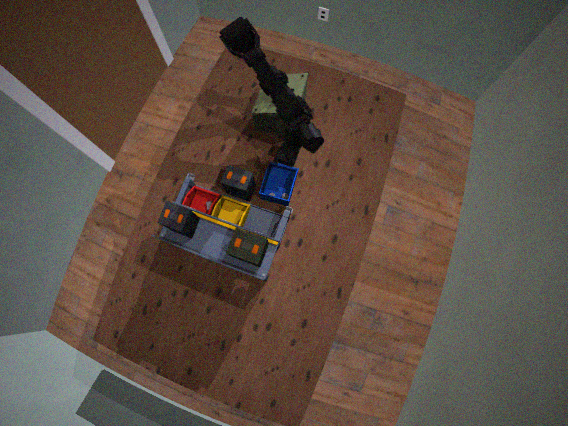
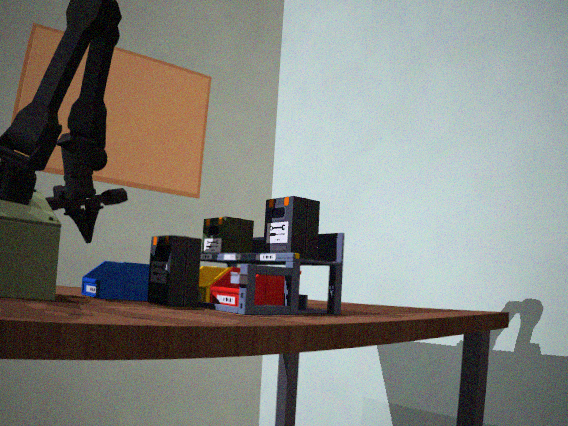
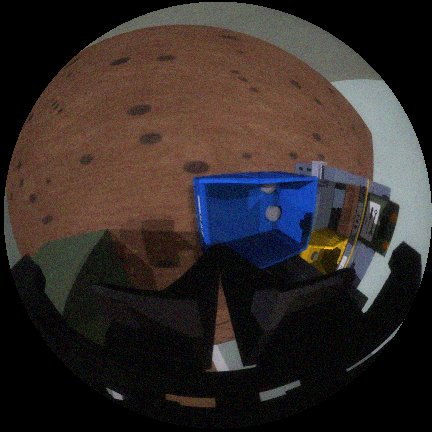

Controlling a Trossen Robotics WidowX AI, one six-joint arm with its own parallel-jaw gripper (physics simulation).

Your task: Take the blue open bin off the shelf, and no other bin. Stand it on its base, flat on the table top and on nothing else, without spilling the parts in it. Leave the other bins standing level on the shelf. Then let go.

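Pixels of known places: gripper, fingertip midpoint: (image 2: 88, 243) (image 3: 217, 249); arm's base at its link origin: (image 2: 10, 195).
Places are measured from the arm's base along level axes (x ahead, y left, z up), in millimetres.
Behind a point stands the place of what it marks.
The blue open bin (image 1: 280, 181) @(x 240, y 89, z -166 mm) (image 2: 125, 281) @(x 247, y 39, z -132 mm) (image 3: 245, 215) @(x 258, y 79, z -166 mm) stands upright and looks level on the table top, in front of the shelf's vacant bay. Rounded grey parts lie inside it. Whether its rear edge is clear of the shelf is hard to tell. The grey shelf (image 1: 215, 239) @(x 527, y -14, z -66 mm) (image 2: 335, 285) @(x 586, y -197, z -112 mm) holds the red bin (image 1: 200, 199) @(x 412, y -150, z -159 mm) (image 2: 270, 290) @(x 444, y -178, z -127 mm) and the yellow bin (image 1: 231, 211) @(x 409, y -26, z -160 mm) (image 2: 210, 277) @(x 436, y 31, z -111 mm) (image 3: 325, 240) @(x 430, y 33, z -116 mm), side by side and seemingly level. My gripper (image 1: 286, 161) @(x 179, y 96, z -62 mm) (image 2: 89, 241) @(x 179, y 96, z -62 mm) (image 3: 217, 249) @(x 179, y 96, z -62 mm) is shut and empty, pointing down above the blue bin's front end, apart from it.
A dark box (image 1: 238, 181) @(x 330, y -17, z -38 mm) (image 2: 175, 270) @(x 303, y -75, z -102 mm) stands on the table beside the blue bin, before the shelf. Another dark box (image 1: 178, 218) @(x 522, y -111, z 55 mm) (image 2: 292, 225) @(x 490, y -173, z -3 mm) and a green box (image 1: 248, 246) @(x 513, y 107, z 30 mm) (image 2: 227, 235) @(x 483, y 50, z -14 mm) stand on the shelf's top. The green arm pedestal (image 1: 265, 102) @(x 32, y -53, z -27 mm) (image 2: 27, 260) @(x 31, y -91, z -109 mm) is behind my gripper.
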